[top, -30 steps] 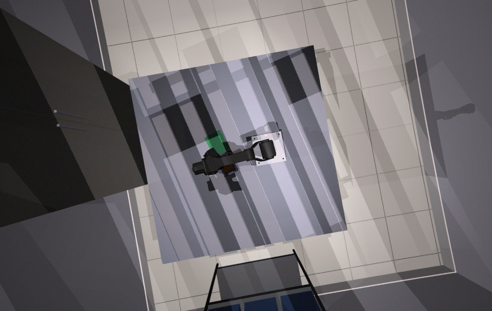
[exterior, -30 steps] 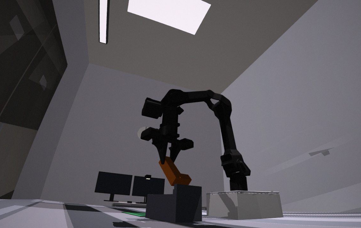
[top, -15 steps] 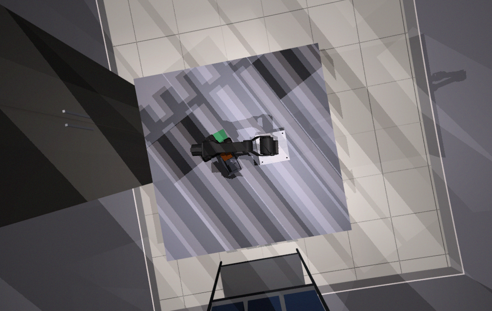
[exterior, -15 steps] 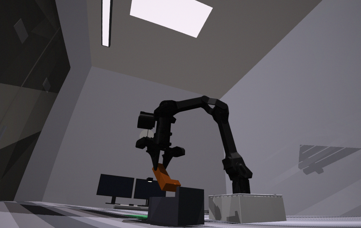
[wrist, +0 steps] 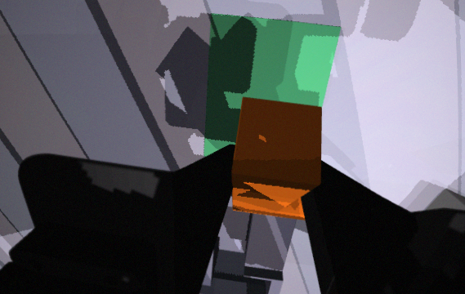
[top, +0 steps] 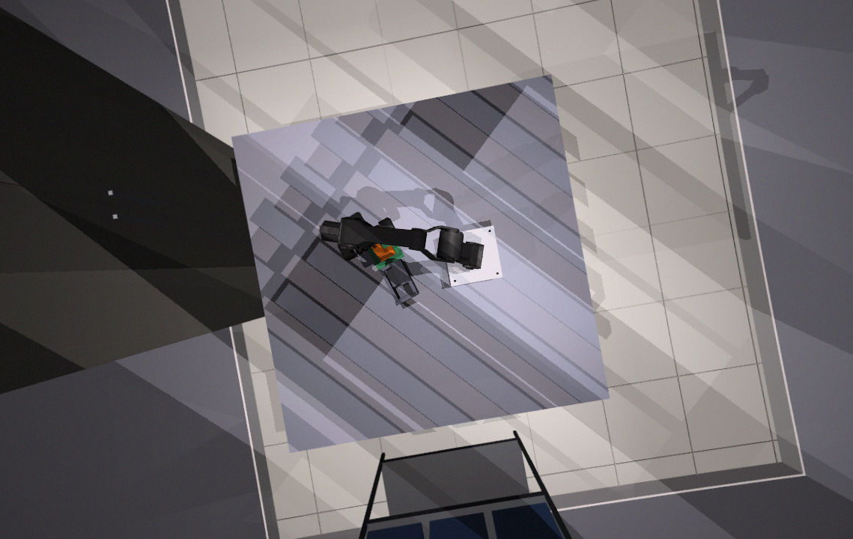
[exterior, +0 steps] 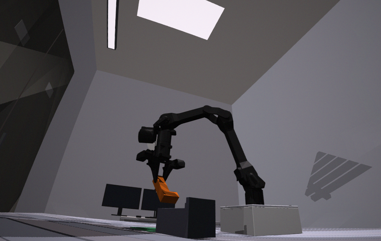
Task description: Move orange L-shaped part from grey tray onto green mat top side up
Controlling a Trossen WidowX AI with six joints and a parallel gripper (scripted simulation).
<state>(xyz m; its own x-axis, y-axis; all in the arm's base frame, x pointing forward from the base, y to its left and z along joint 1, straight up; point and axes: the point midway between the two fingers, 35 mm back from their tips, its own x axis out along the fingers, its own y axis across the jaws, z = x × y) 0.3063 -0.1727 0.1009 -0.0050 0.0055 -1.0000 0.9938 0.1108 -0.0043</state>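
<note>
Right now the green mat is 1 cm to the left of my gripper tip and 17 cm below it. The rest, counted from my gripper tip: orange L-shaped part: 2 cm behind, 3 cm to the left, 3 cm below.
</note>
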